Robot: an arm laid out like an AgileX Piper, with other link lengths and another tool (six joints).
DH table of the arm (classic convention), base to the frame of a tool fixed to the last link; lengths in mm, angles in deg. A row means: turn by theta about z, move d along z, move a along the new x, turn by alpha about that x. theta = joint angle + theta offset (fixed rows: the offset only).
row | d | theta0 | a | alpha
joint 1 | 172.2 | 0 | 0 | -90
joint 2 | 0 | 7.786 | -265.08 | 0
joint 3 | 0 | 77.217 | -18.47 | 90
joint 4 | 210.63 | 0 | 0 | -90
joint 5 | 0 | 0 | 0 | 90
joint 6 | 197.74 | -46.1 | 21.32 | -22.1
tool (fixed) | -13.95 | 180 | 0 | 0
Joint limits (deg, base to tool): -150..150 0..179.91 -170..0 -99.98..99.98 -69.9..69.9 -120..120
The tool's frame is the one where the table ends.
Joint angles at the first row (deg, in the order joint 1, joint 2, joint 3, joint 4, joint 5, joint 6):
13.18 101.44 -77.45 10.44 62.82 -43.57
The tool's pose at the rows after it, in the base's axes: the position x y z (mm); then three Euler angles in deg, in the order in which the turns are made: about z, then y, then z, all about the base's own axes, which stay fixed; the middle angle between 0 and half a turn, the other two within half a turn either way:
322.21 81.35 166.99 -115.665 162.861 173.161
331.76 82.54 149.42 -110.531 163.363 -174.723
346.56 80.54 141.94 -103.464 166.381 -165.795
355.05 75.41 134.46 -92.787 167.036 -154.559
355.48 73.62 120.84 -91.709 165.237 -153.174
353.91 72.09 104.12 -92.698 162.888 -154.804
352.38 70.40 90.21 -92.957 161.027 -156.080
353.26 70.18 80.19 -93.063 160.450 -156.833
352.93 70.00 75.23 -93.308 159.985 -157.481
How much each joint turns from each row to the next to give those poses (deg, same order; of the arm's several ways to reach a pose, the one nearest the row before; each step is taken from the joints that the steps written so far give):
0.26 4.07 -0.30 -1.59 -1.34 -8.13
0.13 3.23 0.00 -0.80 -2.45 -7.17
0.00 1.67 -0.07 -1.78 -4.33 -1.80
0.00 1.52 -0.07 -2.61 -2.40 0.22
0.00 2.22 0.00 -0.73 -0.52 0.00
0.00 2.68 0.00 -0.38 -0.36 0.87
0.00 2.25 0.00 -0.42 -0.45 1.26
0.00 1.65 0.00 -0.09 -1.10 0.68
0.00 0.81 0.00 -0.01 -0.34 0.41

